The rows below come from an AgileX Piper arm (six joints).
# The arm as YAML. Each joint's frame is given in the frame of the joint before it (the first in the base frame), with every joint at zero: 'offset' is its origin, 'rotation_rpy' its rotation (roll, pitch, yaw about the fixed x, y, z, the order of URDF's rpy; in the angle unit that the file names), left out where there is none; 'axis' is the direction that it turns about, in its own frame. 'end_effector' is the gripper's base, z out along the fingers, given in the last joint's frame.
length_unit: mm
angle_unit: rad
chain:
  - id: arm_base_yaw
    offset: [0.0, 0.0, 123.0]
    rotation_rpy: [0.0, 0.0, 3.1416]
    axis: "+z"
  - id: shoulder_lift
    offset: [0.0, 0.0, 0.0]
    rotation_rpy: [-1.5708, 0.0, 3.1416]
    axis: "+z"
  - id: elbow
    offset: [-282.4, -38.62, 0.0]
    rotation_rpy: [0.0, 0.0, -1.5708]
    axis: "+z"
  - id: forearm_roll
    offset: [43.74, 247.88, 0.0]
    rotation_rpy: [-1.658, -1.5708, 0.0]
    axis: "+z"
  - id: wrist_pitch
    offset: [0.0, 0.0, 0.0]
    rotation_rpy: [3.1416, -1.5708, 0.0]
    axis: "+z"
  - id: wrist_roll
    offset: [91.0, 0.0, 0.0]
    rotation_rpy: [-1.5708, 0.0, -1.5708]
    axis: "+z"
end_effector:
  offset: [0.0, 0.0, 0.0]
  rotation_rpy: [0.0, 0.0, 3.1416]
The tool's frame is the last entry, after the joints.
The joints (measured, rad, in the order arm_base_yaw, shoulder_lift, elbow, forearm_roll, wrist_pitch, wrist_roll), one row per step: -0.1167, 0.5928, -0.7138, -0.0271, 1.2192, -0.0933; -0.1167, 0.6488, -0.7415, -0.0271, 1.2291, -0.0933; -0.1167, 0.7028, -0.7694, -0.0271, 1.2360, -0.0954; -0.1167, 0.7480, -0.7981, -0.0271, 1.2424, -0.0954; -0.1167, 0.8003, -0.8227, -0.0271, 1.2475, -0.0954; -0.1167, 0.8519, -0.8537, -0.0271, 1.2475, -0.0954; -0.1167, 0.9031, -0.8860, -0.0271, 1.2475, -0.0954; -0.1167, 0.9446, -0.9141, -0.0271, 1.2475, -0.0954; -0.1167, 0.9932, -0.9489, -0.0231, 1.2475, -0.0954; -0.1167, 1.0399, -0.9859, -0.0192, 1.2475, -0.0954; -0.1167, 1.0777, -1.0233, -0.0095, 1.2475, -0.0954; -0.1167, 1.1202, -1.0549, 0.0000, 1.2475, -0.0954
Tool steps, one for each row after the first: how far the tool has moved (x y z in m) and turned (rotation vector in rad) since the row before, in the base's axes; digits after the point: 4 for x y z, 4 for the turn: 0.0099, -0.0012, 0.0030, 0.0045, 0.0379, -0.0003; 0.0101, -0.0012, 0.0028, 0.0029, 0.0329, 0.0017; 0.0088, -0.0010, 0.0034, 0.0027, 0.0227, -0.0002; 0.0105, -0.0012, 0.0010, 0.0038, 0.0326, -0.0001; 0.0112, -0.0013, 0.0025, 0.0024, 0.0205, 0.0000; 0.0115, -0.0013, 0.0024, 0.0022, 0.0188, 0.0000; 0.0096, -0.0011, 0.0020, 0.0016, 0.0133, 0.0000; 0.0116, -0.0010, 0.0023, 0.0056, 0.0132, 0.0002; 0.0116, -0.0010, 0.0027, 0.0050, 0.0092, 0.0001; 0.0100, -0.0003, 0.0038, 0.0097, -0.0007, 0.0003; 0.0108, -0.0004, 0.0009, 0.0107, 0.0097, 0.0003
